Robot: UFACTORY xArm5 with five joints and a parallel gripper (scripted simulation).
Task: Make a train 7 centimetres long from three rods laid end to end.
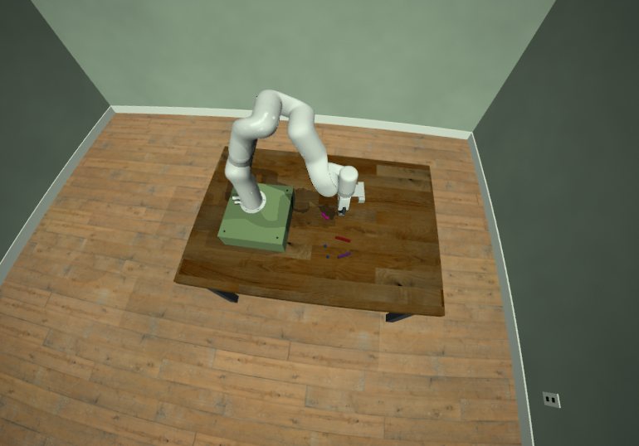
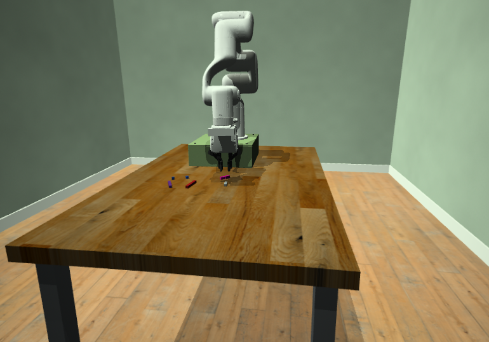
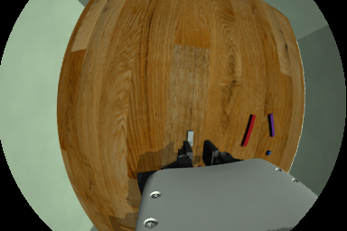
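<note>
Now: the grey rod 70 mm below my hand. Also, from my hand: red rod: 10 mm behind, 130 mm to the right, 70 mm below; purple rod: 10 mm behind, 210 mm to the right, 70 mm below.
</note>
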